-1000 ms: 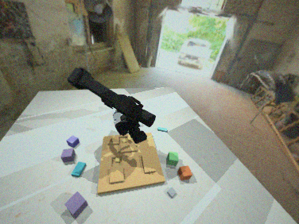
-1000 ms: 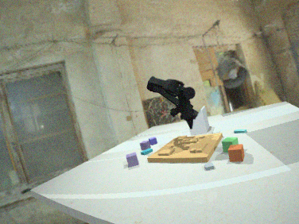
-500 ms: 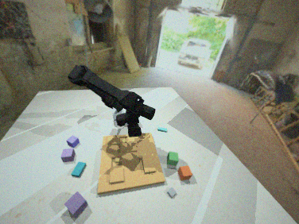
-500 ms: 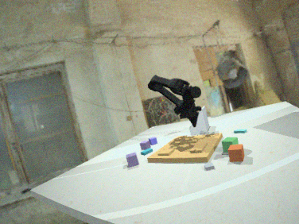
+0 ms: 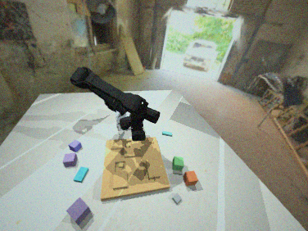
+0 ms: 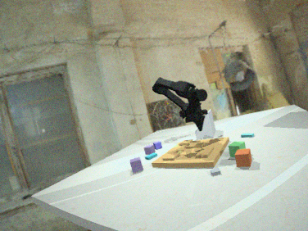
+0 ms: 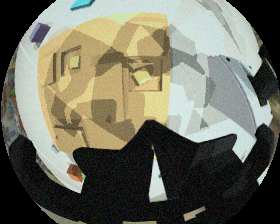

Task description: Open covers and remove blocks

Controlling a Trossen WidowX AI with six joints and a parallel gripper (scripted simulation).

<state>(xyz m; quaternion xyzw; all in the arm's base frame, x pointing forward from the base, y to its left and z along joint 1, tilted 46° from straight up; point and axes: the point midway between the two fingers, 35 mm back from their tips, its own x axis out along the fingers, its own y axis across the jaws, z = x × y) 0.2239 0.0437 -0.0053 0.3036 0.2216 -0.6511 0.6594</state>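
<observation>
Right now the tan puzzle board is 9 cm ahead of my gripper tip, 6 cm below it and 3 cm to the right of it. From my gripper tip the other things lie so: teal piece 23 cm to the left, 8 cm below, 5 cm behind; then teal block 27 cm to the right, 11 cm ahead, 7 cm below; then green block 19 cm to the left, 18 cm ahead, 6 cm below.
</observation>
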